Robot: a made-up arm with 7 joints.
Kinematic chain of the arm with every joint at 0, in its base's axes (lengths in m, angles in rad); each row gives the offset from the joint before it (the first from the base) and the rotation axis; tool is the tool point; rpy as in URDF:
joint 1: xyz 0 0 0.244 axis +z
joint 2: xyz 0 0 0 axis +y
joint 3: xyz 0 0 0.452 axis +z
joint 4: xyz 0.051 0 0 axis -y
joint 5: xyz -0.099 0 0.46 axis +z
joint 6: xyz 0 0 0 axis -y
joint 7: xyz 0.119 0 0 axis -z
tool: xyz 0 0 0 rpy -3.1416 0 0
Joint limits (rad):
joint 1: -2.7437..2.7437
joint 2: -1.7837..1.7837
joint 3: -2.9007..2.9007
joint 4: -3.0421..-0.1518
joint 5: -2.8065..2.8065
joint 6: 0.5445..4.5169
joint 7: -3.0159..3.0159
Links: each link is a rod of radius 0.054 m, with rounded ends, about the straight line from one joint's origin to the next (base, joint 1, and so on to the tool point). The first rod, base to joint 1, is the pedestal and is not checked.
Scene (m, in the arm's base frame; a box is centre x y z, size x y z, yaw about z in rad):
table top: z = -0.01
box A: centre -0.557 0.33 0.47 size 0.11 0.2 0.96 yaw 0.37
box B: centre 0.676 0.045 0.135 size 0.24 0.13 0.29 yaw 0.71
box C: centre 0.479 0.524 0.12 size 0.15 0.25 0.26 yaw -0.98
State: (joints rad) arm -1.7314 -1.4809 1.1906 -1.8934 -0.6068 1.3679 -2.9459
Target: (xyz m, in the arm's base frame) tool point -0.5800 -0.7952 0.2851
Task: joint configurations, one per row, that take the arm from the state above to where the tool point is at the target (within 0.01 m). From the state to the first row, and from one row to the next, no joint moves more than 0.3 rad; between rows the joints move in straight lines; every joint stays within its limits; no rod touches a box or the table.
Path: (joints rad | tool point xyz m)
1: -1.4441 -1.4474 1.0224 -1.8408 -0.7005 1.4844 -2.8118 | 0.4892 0.4064 0.6245
2: -1.1568 -1.4139 0.8541 -1.7882 -0.7942 1.6009 -2.6777 | 0.2990 0.5200 0.7228
3: -0.8695 -1.3803 0.6859 -1.7356 -0.8879 1.7175 -2.5437 | 0.0815 0.5469 0.8093
4: -0.5823 -1.3468 0.5177 -1.6830 -0.9816 1.8340 -2.4096 | -0.1244 0.4852 0.8816
5: -0.2950 -1.3133 0.3494 -1.6304 -1.0753 1.9505 -2.2755 | -0.2841 0.3490 0.9384
6: -0.0077 -1.2798 0.1812 -1.5778 -1.1690 2.0670 -2.1414 | -0.3727 0.1653 0.9792
7: 0.1328 -1.4058 -0.1022 -1.3982 -1.0738 1.8669 -2.3426 | -0.5485 -0.1040 0.9415
8: 0.2733 -1.5317 -0.3856 -1.2186 -0.9785 1.6667 -2.5437 | -0.6482 -0.3904 0.7931
9: 0.4138 -1.6577 -0.6691 -1.0390 -0.8833 1.4666 -2.7448 | -0.6538 -0.6363 0.5598
10: 0.5543 -1.7837 -0.9525 -0.8593 -0.7881 1.2665 -2.9459 | -0.5800 -0.7952 0.2851

